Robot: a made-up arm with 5 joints. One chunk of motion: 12 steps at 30 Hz.
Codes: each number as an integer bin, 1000 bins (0 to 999) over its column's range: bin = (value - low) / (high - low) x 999, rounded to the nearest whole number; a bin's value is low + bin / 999 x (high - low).
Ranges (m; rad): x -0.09..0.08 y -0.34..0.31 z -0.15..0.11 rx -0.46..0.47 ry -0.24..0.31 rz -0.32..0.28
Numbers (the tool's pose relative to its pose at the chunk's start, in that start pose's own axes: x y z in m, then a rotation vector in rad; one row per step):
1: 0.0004 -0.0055 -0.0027 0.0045 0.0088 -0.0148
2: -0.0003 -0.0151 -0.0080 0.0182 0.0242 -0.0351
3: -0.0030 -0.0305 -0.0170 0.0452 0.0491 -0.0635
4: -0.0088 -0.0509 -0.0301 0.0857 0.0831 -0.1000
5: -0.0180 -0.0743 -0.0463 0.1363 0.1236 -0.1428
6: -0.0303 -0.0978 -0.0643 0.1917 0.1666 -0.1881
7: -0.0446 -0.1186 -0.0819 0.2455 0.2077 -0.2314
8: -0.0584 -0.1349 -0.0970 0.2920 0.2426 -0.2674
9: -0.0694 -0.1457 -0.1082 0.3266 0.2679 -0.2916
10: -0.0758 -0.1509 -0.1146 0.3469 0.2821 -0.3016
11: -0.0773 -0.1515 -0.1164 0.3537 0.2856 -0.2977
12: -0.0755 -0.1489 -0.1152 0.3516 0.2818 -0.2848
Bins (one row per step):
1: 531 514 566 499 452 508
2: 527 499 546 514 480 474
3: 511 476 511 543 525 427
4: 477 444 461 586 587 366
5: 423 408 398 641 660 295
6: 351 372 329 700 739 220
7: 267 340 262 758 813 148
8: 186 315 204 808 877 88
9: 121 299 161 845 923 47
10: 83 291 136 867 948 31
11: 75 290 129 874 955 37
12: 85 294 134 872 948 59

